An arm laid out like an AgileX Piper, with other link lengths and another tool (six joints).
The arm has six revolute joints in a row. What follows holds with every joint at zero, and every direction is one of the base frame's.
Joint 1 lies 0.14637 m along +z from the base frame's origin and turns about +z.
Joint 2 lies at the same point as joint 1 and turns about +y.
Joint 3 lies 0.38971 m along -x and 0.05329 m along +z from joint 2 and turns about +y.
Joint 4 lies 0.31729 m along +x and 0.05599 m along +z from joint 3 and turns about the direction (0.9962, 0, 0.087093).
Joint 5 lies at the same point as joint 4 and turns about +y.
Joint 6 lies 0.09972 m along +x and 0.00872 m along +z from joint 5 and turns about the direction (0.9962, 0, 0.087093).
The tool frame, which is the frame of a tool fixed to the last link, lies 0.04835 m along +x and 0.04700 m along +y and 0.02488 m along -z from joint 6; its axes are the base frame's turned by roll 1.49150, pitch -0.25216 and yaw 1.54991 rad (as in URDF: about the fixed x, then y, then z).
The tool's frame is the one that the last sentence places.
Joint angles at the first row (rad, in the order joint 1, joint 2, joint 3, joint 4, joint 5, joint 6):
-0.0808, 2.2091, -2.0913, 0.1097, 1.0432, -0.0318
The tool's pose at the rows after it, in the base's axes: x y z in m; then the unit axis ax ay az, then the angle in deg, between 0 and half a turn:
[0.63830, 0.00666, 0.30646, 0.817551, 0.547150, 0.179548, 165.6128]
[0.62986, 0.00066, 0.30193, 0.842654, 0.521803, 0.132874, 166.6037]
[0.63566, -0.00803, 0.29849, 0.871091, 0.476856, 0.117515, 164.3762]
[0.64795, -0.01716, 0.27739, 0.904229, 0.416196, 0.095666, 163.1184]
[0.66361, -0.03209, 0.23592, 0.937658, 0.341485, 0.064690, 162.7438]
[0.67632, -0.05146, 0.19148, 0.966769, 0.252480, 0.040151, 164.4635]
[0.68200, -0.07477, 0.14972, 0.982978, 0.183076, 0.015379, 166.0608]
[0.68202, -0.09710, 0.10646, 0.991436, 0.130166, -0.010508, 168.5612]
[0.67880, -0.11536, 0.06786, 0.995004, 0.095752, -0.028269, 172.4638]
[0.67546, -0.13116, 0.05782, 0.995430, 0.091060, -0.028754, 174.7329]
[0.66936, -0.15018, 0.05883, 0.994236, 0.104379, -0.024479, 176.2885]
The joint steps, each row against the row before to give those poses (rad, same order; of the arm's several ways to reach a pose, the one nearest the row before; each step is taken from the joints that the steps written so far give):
0.0000, 0.0000, -0.0005, -0.0371, 0.0472, 0.0651
0.0000, 0.0000, 0.0001, -0.0636, 0.0821, 0.0891
0.0000, 0.0037, -0.0008, -0.0746, 0.0000, 0.1231
0.0000, 0.0343, -0.0027, -0.0720, 0.0000, 0.1569
-0.0086, 0.0654, -0.0019, -0.0639, 0.0000, 0.1771
-0.0235, 0.0692, 0.0001, -0.0135, 0.0000, 0.1756
-0.0309, 0.0633, -0.0001, -0.0011, 0.0000, 0.1192
-0.0350, 0.0646, 0.0000, 0.0224, 0.0000, 0.0718
-0.0375, 0.0596, -0.0017, 0.0567, -0.0068, 0.0170
-0.0323, 0.0197, -0.0067, 0.0407, -0.0041, -0.0370
-0.0371, 0.0027, -0.0053, 0.0324, 0.0001, -0.0761

